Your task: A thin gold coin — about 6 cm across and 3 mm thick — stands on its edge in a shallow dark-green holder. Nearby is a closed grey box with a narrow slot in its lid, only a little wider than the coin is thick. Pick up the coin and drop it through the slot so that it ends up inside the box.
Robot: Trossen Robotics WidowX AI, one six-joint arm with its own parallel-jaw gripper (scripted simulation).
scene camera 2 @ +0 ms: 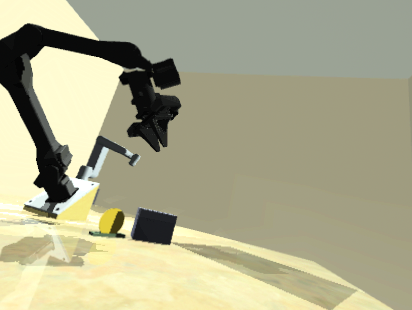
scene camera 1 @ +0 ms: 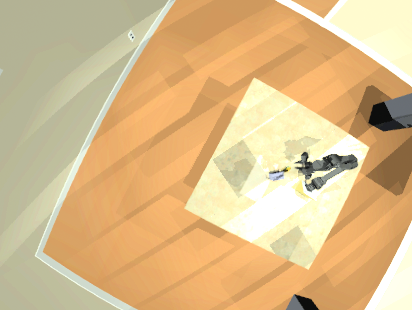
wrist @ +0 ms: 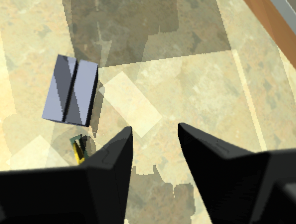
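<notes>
You can see the gripper (scene camera 2: 161, 149), and the wrist view's got the gripper (wrist: 155, 130) as well.
</notes>
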